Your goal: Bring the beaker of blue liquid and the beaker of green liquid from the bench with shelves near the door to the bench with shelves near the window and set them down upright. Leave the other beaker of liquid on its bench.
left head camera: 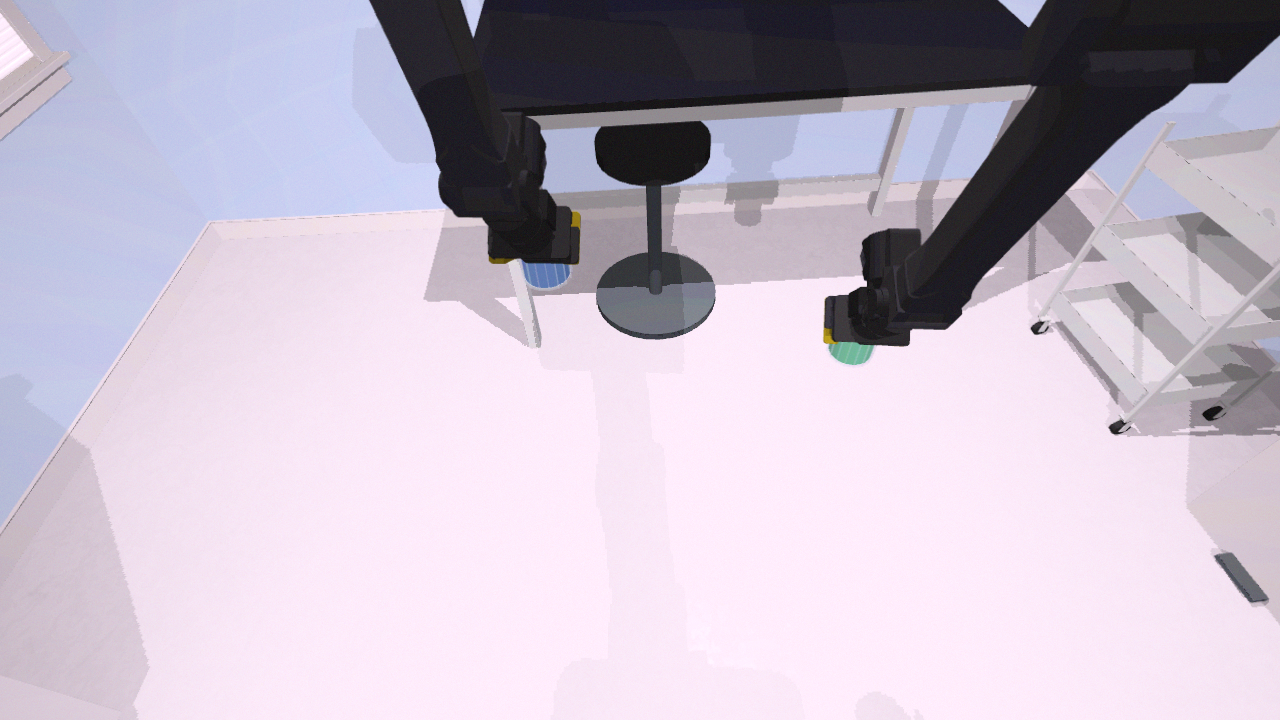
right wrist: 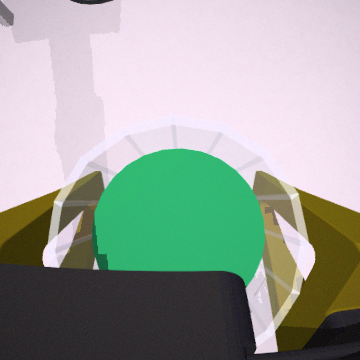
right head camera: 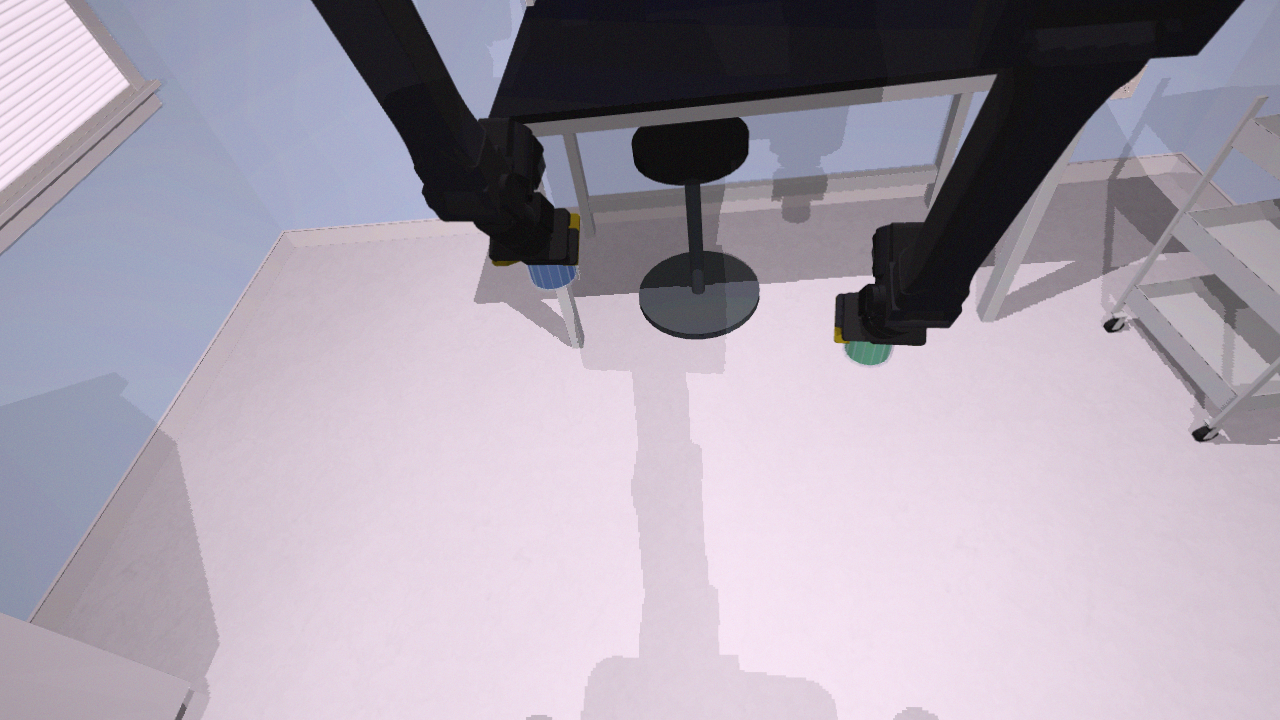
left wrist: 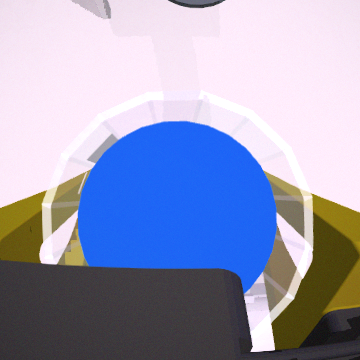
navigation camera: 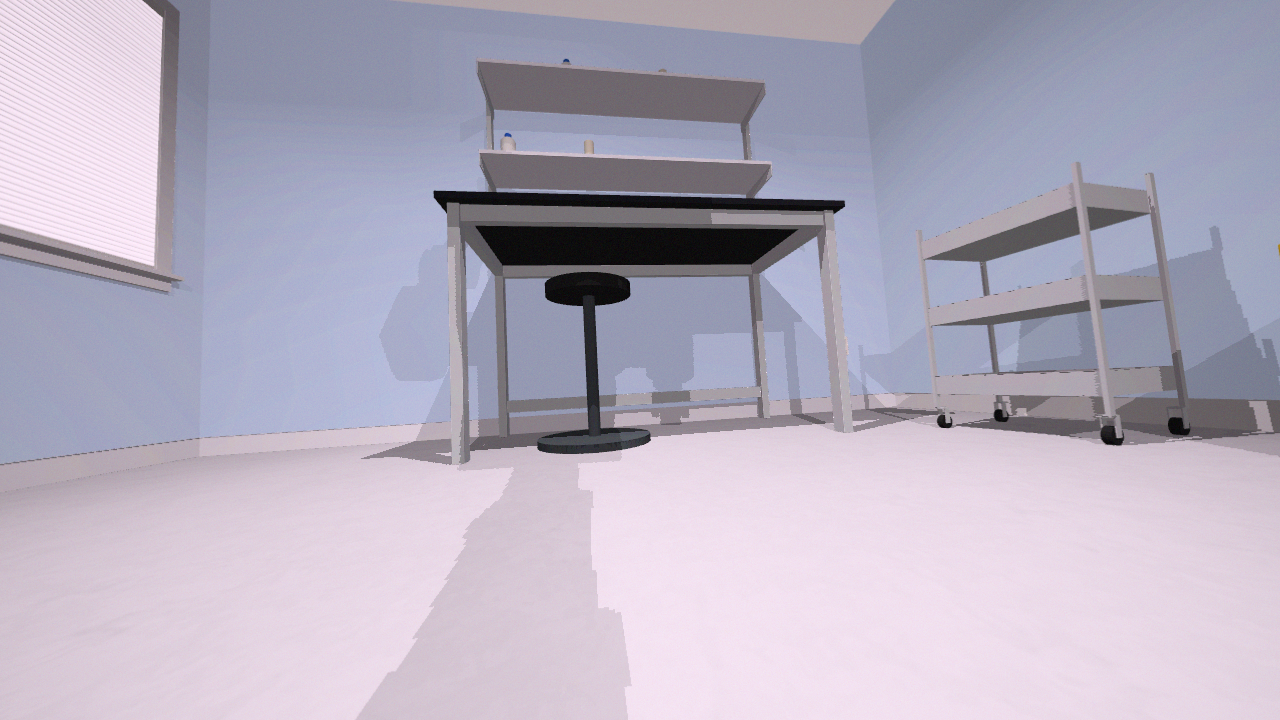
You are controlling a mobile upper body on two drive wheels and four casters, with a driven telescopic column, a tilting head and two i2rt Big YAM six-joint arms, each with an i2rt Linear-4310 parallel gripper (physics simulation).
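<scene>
My left gripper is shut on the beaker of blue liquid, whose round rim and blue surface show from above in the left wrist view. My right gripper is shut on the beaker of green liquid. Both beakers look upright and show against the floor, in front of the bench with shelves near the window. The other beaker does not show.
A black stool stands under the bench front. A white cart stands to the right. The window is at the left. Small bottles stand on the shelves. A dark handle shows at lower right.
</scene>
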